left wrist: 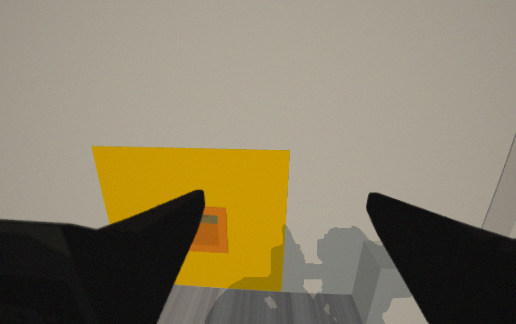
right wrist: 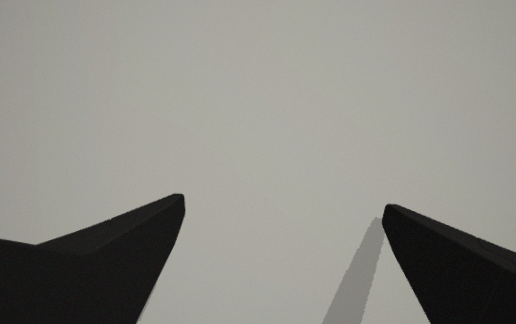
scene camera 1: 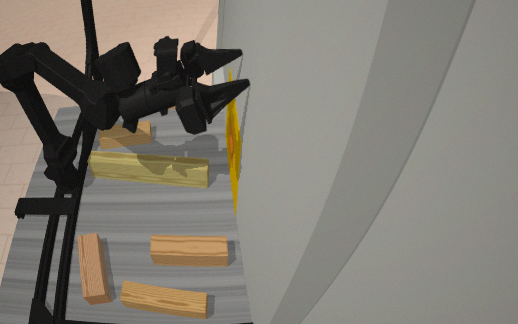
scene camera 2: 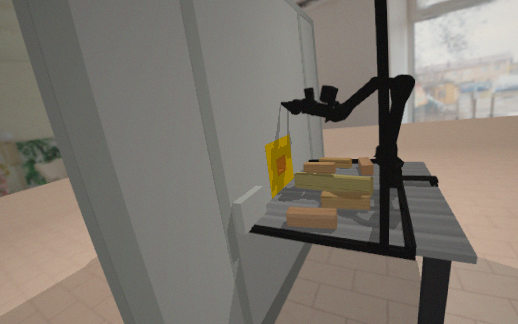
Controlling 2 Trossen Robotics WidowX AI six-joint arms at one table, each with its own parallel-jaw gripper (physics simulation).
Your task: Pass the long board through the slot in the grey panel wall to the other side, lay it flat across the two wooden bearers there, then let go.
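Places are measured from the left arm's base along level axes (x right, y ahead, z up), in metres.
Pixels of known places: left gripper, fingertip midpoint: (left wrist: 285, 199); right gripper, fingertip midpoint: (right wrist: 283, 208) (scene camera 1: 245, 65) (scene camera 2: 284, 102); right arm's base, link origin: (scene camera 1: 68, 184) (scene camera 2: 392, 184).
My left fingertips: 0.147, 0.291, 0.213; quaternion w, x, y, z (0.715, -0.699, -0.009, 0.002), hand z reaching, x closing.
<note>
Behind a point stands the place of what it marks, as x, y, z.
The long yellow-green board (scene camera 1: 150, 169) @(0.010, 0.675, 0.032) (scene camera 2: 334, 183) @(0.053, 0.713, 0.017) lies on the right arm's side, its near end a little short of the grey panel wall (scene camera 1: 310, 100) @(-0.355, 0.483, 0.496) (scene camera 2: 240, 90) @(0.273, 0.482, 0.411) (left wrist: 250, 75) @(0.115, 0.433, 0.289) (right wrist: 280, 100) @(-0.078, 0.483, 0.404). The slot's orange rim (scene camera 2: 281, 165) @(-0.001, 0.467, 0.076) (left wrist: 223, 230) @(0.077, 0.431, 0.090) sits in a yellow square on the wall. A small olive patch shows through the slot in the left wrist view. My right gripper (scene camera 1: 245, 66) @(-0.082, 0.485, 0.356) (scene camera 2: 283, 105) @(-0.082, 0.485, 0.356) (right wrist: 283, 208) @(-0.082, 0.485, 0.356) is open and empty, above the board and near the wall. My left gripper (left wrist: 285, 199) @(0.147, 0.291, 0.213) is open and empty, facing the wall on the other side. The two bearers there do not show.
Several short wooden blocks, such as one at the front (scene camera 1: 164, 300) @(-0.314, 0.645, 0.025), one beside the wall (scene camera 1: 189, 251) @(-0.207, 0.589, 0.031) and one near the table edge (scene camera 2: 311, 218) @(0.331, 0.697, 0.011), lie around the board on the grey table (scene camera 1: 150, 215) @(-0.084, 0.679, -0.019). A grey block (scene camera 2: 250, 207) @(0.367, 0.513, 0.046) juts from the wall. Black frame bars (scene camera 2: 332, 242) @(0.380, 0.765, -0.025) edge the table.
</note>
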